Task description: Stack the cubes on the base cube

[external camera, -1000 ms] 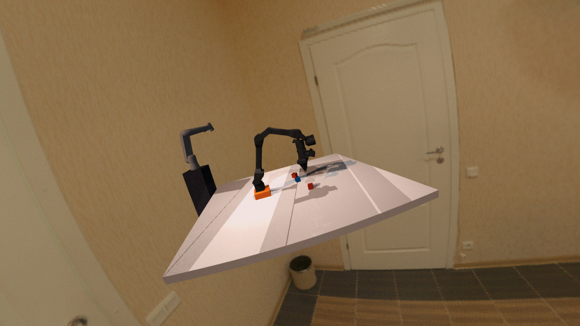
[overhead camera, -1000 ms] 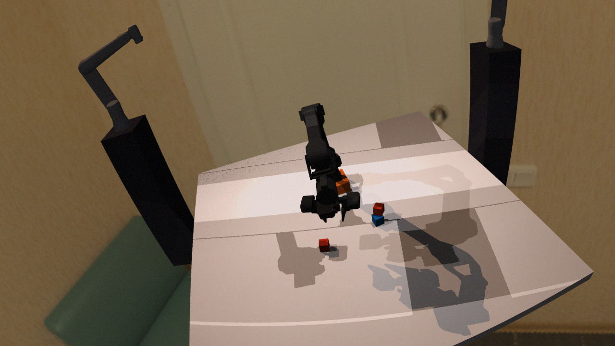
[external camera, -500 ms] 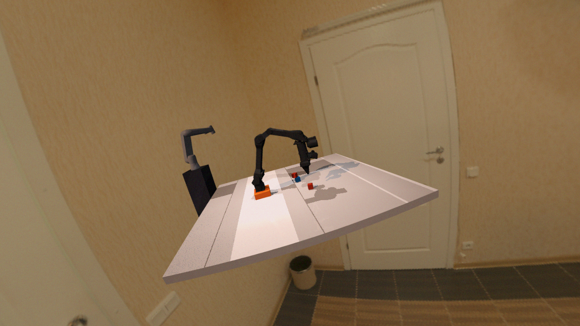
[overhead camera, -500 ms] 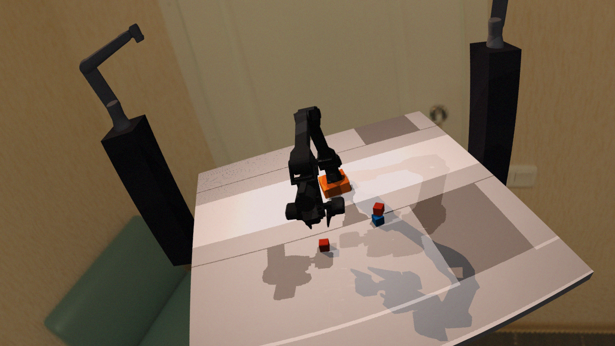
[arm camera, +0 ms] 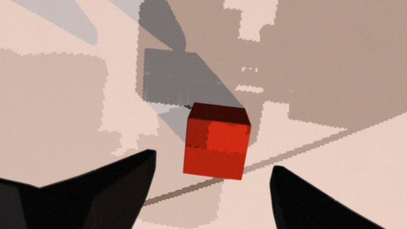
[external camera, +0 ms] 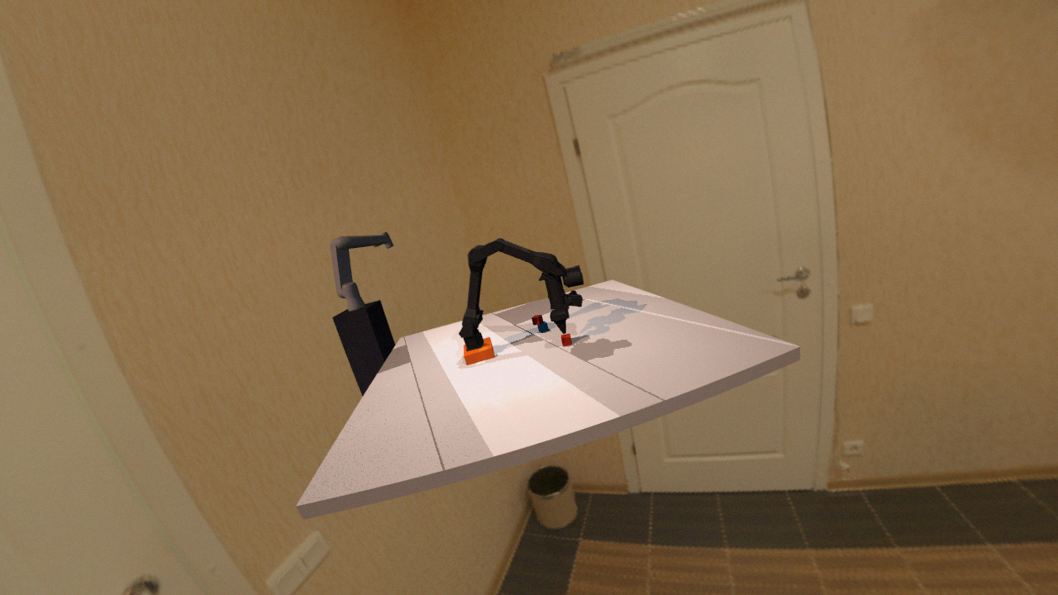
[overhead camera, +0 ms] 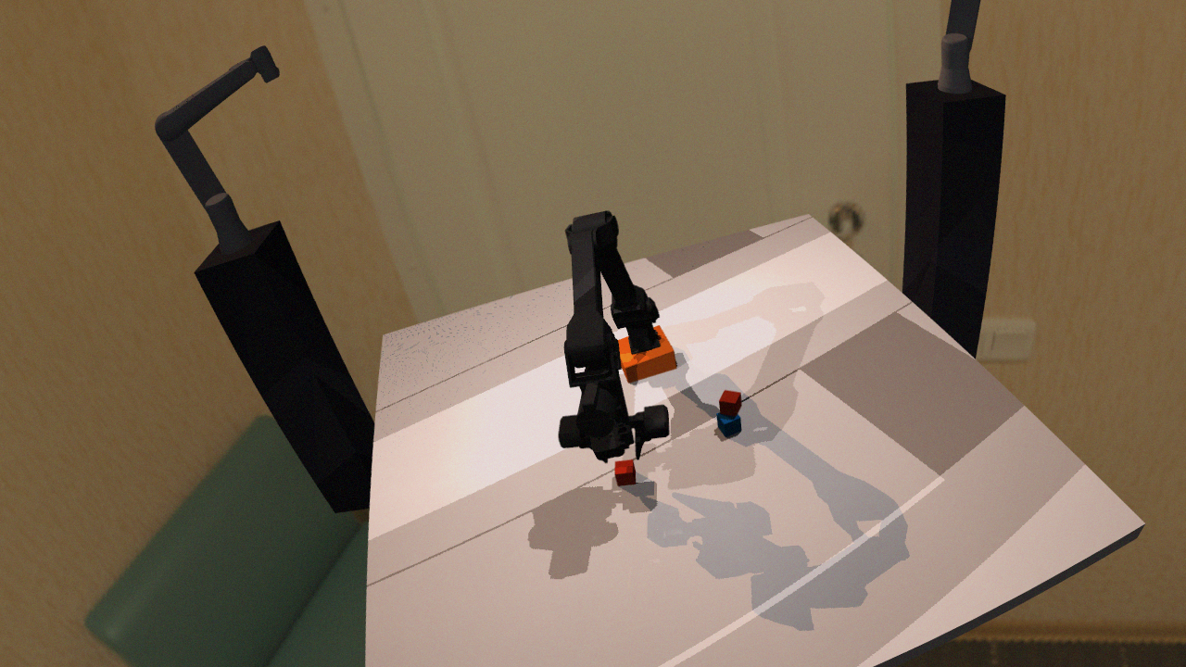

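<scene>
Right now my gripper tip is 210 mm to the right of the blue cube, 70 mm past it and 30 mm above it.
</scene>
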